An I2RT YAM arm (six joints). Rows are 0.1 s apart.
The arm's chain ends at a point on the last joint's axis. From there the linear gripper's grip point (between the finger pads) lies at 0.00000 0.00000 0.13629 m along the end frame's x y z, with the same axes.
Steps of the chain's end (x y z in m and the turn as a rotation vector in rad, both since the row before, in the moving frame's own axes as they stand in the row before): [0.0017, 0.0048, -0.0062, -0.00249, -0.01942, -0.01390]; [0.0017, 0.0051, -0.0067, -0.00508, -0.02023, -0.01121]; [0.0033, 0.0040, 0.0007, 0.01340, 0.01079, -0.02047]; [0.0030, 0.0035, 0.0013, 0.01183, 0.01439, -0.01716]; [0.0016, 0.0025, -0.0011, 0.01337, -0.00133, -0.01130]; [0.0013, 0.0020, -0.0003, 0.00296, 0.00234, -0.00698]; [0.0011, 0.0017, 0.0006, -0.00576, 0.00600, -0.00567]
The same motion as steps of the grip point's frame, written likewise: [-0.0009, 0.0052, -0.0062, -0.00249, -0.01942, -0.01390]; [-0.0011, 0.0058, -0.0067, -0.00508, -0.02023, -0.01121]; [0.0048, 0.0022, 0.0007, 0.01340, 0.01079, -0.02047]; [0.0049, 0.0019, 0.0013, 0.01183, 0.01439, -0.01716]; [0.0014, 0.0007, -0.0011, 0.01337, -0.00133, -0.01130]; [0.0016, 0.0016, -0.0003, 0.00296, 0.00234, -0.00698]; [0.0019, 0.0025, 0.0006, -0.00576, 0.00600, -0.00567]
